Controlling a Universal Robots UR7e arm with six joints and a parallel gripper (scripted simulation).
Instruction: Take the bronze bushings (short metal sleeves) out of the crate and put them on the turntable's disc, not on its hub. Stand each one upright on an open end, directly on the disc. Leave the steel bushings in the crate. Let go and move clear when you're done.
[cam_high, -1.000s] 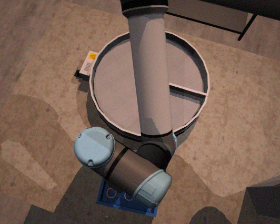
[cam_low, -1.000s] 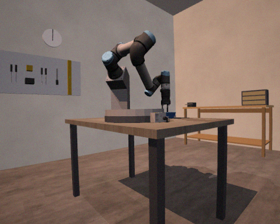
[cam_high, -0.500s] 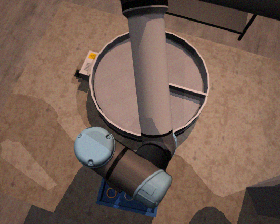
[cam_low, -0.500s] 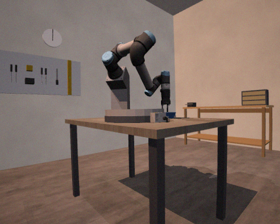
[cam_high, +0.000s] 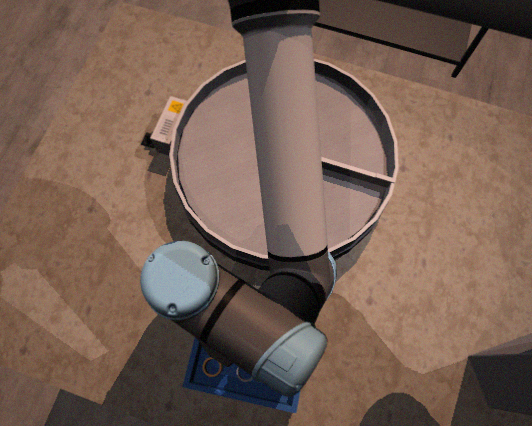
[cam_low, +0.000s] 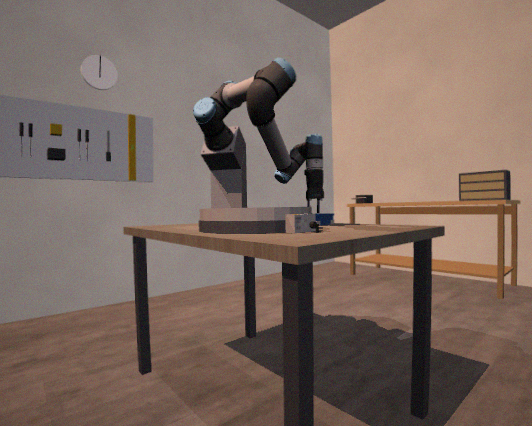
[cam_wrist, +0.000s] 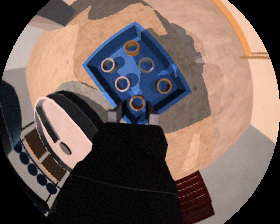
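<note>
Right now the blue crate is 50 mm behind my hand, 40 mm to the left of it and 50 mm below it. Also, from my hand: turntable disc (70 mm behind, 330 mm to the right, 20 mm below).
</note>
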